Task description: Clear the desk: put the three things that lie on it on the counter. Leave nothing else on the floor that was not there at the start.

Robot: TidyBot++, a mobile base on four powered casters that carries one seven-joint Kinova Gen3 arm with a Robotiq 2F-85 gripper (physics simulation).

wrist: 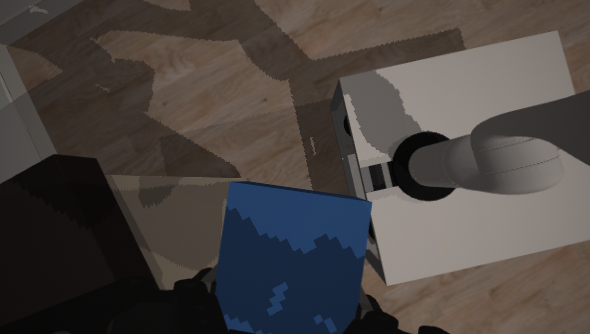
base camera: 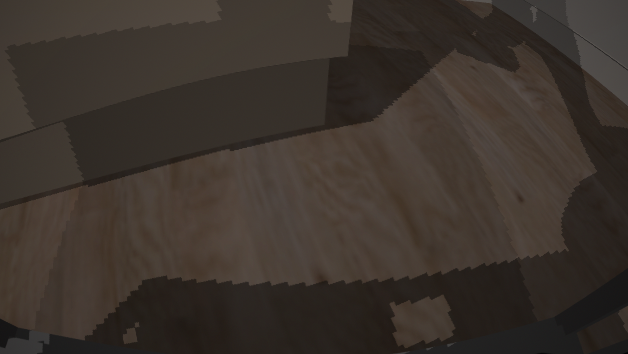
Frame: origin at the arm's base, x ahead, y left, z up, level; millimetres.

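Seen in the pictures: gripper, fingertip midpoint: (wrist: 286,290); arm's base, origin of the base link: (wrist: 428,166).
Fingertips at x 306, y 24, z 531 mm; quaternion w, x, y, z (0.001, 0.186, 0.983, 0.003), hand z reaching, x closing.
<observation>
Offsets run from my fingertips to a thing's top centre. "spot": to the spot under its first point. Level surfaces: height alone.
My gripper (wrist: 286,290) is shut on a blue box @[dx -3, dy -8, dz +35 mm] (wrist: 295,220). The box stands out between the two black fingers at the bottom middle of the wrist view, with shadow over most of its face. A dark, thick slab (wrist: 55,230) fills the left of the wrist view, left of the box and apart from it in the picture. It looks like the counter's top, but its surface is too dark to make out things on it. The desk does not show in these views.
A beige cabinet front @[spot: dx +106, dy +58, dz -757 mm] (base camera: 200,65) with a recessed base (base camera: 200,120) stands close ahead at the upper left of the base view. A pale panel (base camera: 605,30) (wrist: 20,130) stands at the far side. My white base (wrist: 470,240) is at the right of the wrist view. Shadows cross the wooden floor @[dz -928 mm] (base camera: 300,210).
</observation>
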